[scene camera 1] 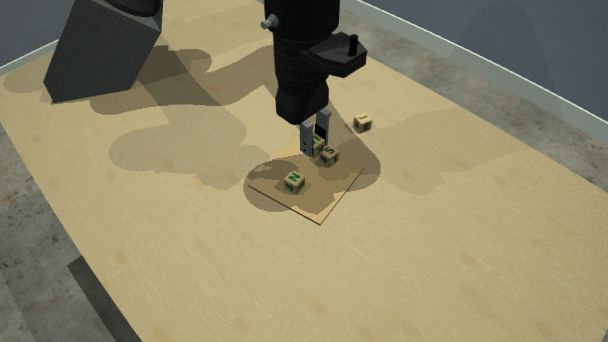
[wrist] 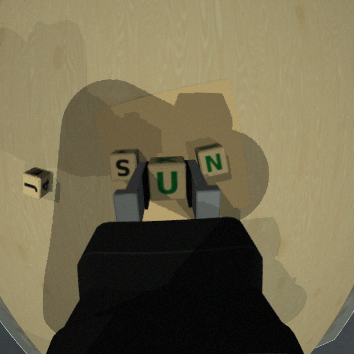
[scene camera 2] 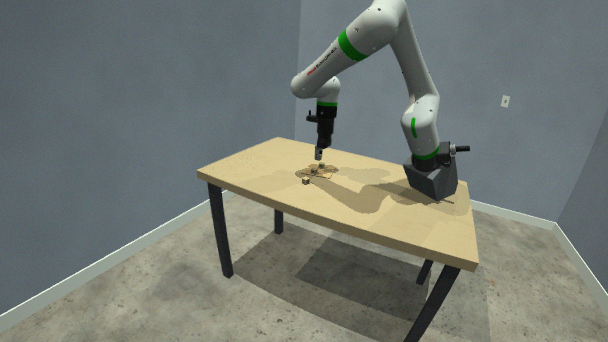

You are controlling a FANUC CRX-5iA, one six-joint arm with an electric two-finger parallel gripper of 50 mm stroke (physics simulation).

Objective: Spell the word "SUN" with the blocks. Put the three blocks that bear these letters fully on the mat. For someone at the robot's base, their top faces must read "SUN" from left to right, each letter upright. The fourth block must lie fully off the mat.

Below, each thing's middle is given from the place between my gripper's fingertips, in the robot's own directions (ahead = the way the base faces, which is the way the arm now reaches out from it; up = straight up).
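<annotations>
The mat [scene camera 1: 324, 187] is 7 cm below my hand and 1 cm to the right of it. As for the U block [wrist: 166, 174], it is right at my hand.
</annotations>
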